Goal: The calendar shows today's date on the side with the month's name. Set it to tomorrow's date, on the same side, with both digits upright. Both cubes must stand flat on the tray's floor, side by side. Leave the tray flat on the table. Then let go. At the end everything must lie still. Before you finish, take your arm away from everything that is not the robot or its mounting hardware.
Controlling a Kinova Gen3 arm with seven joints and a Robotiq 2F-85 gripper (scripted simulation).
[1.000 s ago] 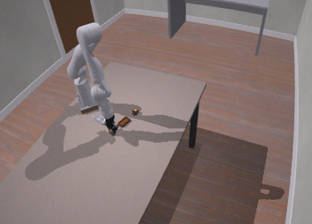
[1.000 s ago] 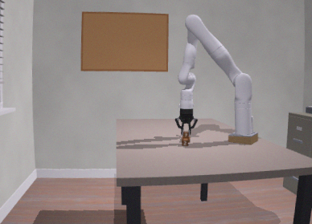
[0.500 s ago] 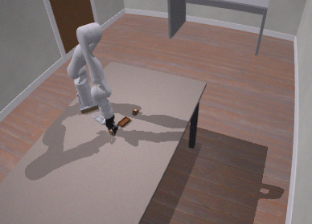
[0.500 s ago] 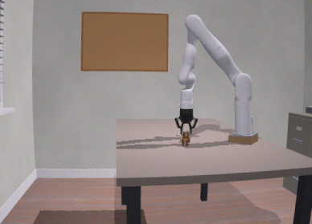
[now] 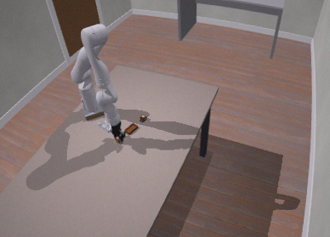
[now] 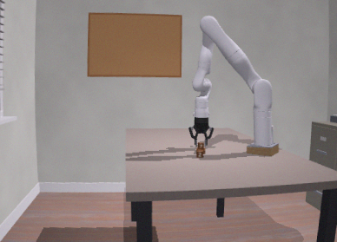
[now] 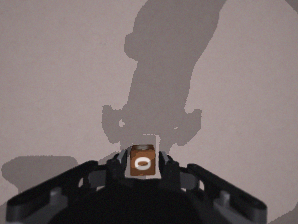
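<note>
The brown number cube is 10 mm below my hand. The rest, counted from my hand: brown calendar tray: 40 mm ahead, 100 mm to the left, 20 mm below; then digit cube: 90 mm ahead, 190 mm to the left, 10 mm below.
</note>
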